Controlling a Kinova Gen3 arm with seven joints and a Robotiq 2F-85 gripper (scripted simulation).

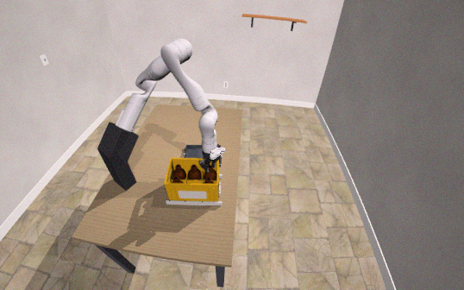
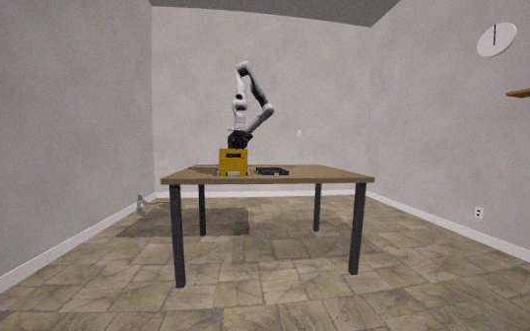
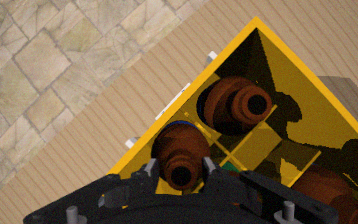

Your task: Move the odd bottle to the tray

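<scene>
Right now my hand is 80 mm past the yellow crate, 60 mm to the left of it and 70 mm above it. Also, from my hand: dark grey tray (110 mm behind, 230 mm to the left, 140 mm below).
</scene>
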